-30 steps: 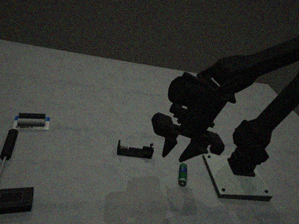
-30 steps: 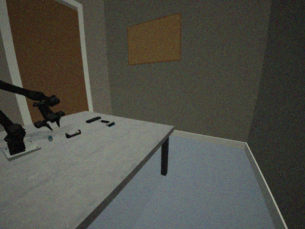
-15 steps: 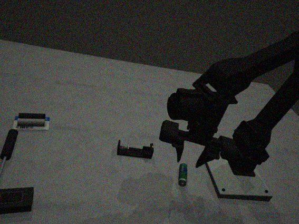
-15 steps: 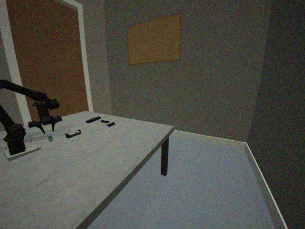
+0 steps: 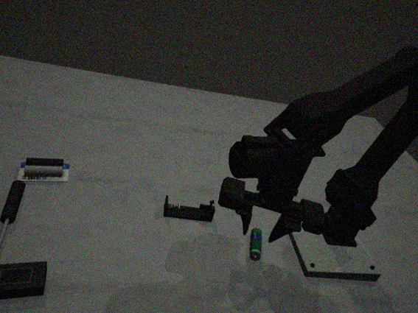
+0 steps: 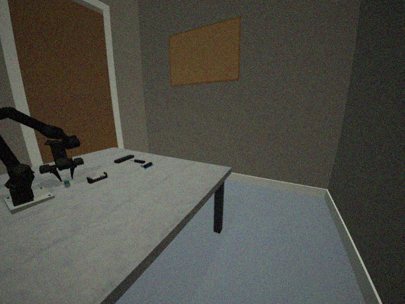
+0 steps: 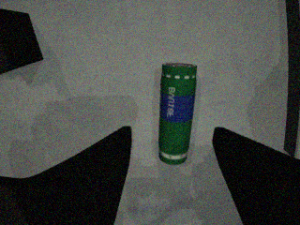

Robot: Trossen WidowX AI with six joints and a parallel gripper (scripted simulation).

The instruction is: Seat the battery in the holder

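My gripper tip is 20 mm above the battery. Also, from my gripper tip: card 420 mm ahead, 140 mm to the right, 20 mm below; screwdriver 440 mm ahead, 20 mm below; flat black box 430 mm ahead, 130 mm to the left, 20 mm below.
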